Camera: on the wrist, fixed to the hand. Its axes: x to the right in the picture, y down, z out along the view.
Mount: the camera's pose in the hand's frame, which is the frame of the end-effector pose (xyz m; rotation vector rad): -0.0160 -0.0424 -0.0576 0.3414 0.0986 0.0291
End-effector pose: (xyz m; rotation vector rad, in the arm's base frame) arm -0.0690 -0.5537 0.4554 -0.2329 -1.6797 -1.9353
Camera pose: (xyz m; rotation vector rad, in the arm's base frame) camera -0.0645 -0.6014 0.4000 -0.0302 -1.8925 -1.5791
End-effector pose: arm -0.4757 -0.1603 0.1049 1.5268 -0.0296 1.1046
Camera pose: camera -0.4951 -0.1108 0.0545 1.7747 0.2149 1.2533
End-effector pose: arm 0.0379 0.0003 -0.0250 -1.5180 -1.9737 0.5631
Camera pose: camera 0.0489 -0.0273 0.0420 -1.3358 -1.6825 0.7778
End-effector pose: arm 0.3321 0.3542 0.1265 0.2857 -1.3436 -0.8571
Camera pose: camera 0.3698 0.3202 0.0737 0.5652 -1.3950 -0.5785
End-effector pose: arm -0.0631 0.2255 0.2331 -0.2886 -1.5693 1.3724
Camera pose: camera 0.0066 0.2355 0.2535 -0.1675 -1.2291 1.5954
